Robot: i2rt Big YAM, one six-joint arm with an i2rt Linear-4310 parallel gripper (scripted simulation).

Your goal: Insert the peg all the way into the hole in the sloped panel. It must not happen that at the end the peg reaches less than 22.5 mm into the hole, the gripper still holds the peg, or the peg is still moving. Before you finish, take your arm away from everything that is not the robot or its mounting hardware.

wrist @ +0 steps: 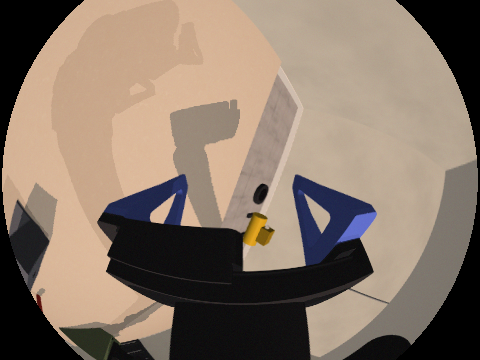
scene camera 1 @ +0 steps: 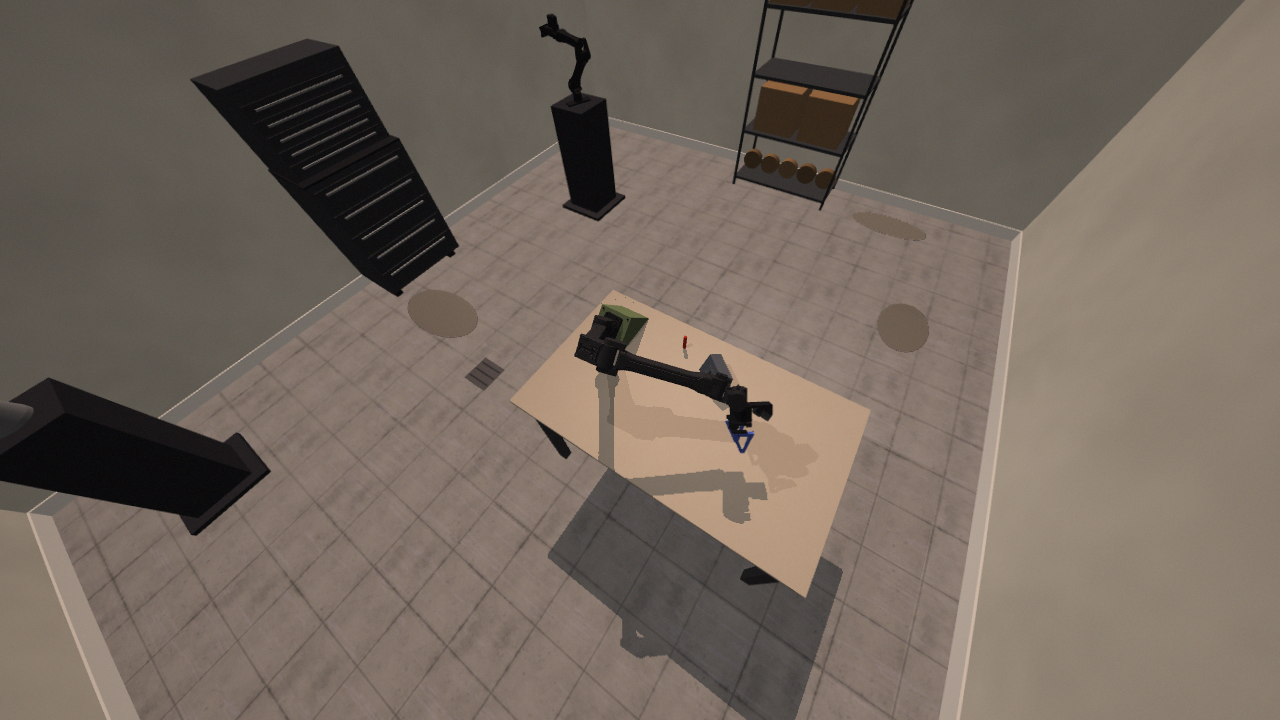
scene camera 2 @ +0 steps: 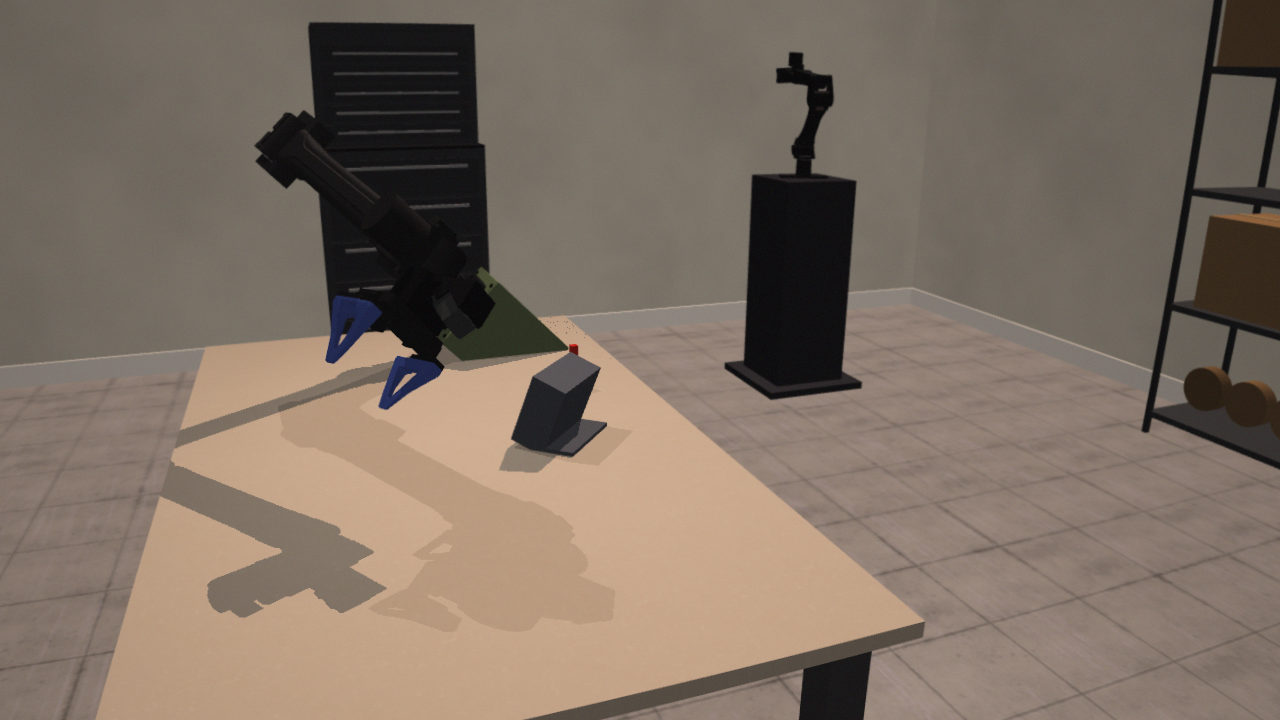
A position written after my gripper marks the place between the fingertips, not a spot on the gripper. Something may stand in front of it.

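I can see my gripper [scene camera 2: 356, 386], and the wrist view shows me the gripper [wrist: 240, 180] as well.
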